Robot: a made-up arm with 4 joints.
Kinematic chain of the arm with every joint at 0, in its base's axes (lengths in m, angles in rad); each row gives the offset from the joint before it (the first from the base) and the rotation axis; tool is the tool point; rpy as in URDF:
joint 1: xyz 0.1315 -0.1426 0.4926 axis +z
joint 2: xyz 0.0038 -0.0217 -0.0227 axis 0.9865 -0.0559 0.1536
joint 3: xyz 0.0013 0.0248 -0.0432 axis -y
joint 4: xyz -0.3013 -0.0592 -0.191 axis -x
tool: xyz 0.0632 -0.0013 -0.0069 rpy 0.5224 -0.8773 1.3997
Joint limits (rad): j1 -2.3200..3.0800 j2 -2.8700..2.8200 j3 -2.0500..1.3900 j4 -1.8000..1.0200
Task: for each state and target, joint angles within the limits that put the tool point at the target. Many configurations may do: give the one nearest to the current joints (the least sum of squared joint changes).
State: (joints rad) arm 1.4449 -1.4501 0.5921 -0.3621
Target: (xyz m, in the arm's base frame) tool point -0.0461 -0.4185 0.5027
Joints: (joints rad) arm 0.7169 -1.8875 -0.3276 -0.3552
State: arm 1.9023 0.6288 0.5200 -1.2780
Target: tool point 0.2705 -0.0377 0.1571
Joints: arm 1.5719 -0.2672 1.2467 -1.4140
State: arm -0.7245 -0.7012 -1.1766 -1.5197
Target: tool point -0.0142 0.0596 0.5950
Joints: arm -0.8208 -0.4880 -1.2592 -1.4523
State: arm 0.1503 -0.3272 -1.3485 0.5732
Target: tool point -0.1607 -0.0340 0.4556
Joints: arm -0.5144 -0.6048 -0.6825 0.4865
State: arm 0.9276 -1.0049 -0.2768 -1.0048
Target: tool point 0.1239 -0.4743 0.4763
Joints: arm 1.1708 -1.6392 -0.2778 -1.0029
